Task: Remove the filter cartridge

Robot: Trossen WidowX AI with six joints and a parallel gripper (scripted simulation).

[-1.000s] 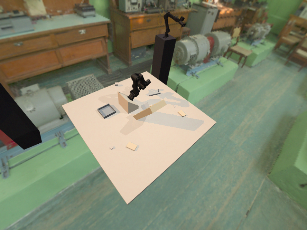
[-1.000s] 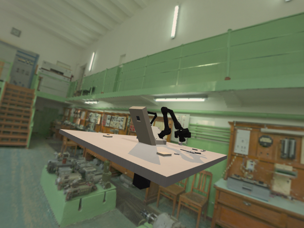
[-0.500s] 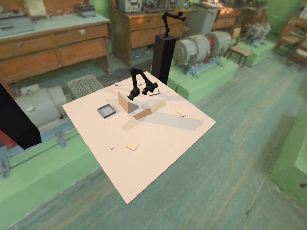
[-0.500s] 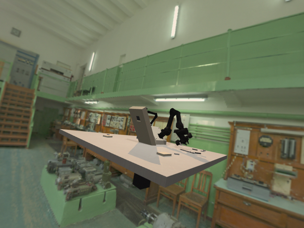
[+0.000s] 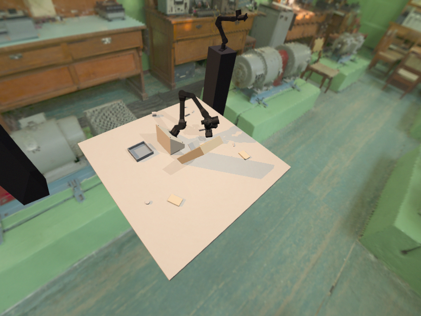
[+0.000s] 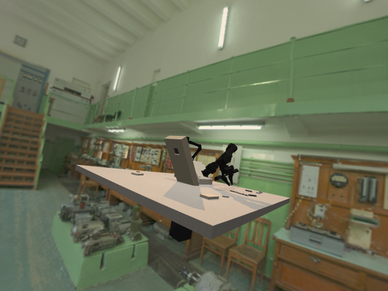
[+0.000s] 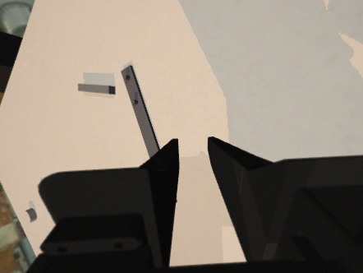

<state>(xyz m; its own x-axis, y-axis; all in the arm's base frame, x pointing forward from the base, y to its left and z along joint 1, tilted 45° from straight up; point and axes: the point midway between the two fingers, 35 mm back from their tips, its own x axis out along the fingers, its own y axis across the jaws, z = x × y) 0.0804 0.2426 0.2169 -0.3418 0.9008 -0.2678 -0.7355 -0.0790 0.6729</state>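
Now: gripper tip 300 mm to the left of the round filter cartridge, 300 mm short of it and 210 mm below it. The rest, counted from my gripper tip: dark tray (630 mm to the right, 100 mm behind, 40 mm below); then tan service panel (300 mm to the right, 250 mm ahead, 130 mm above); then grey bracket (310 mm to the right, 200 mm ahead, 120 mm above).
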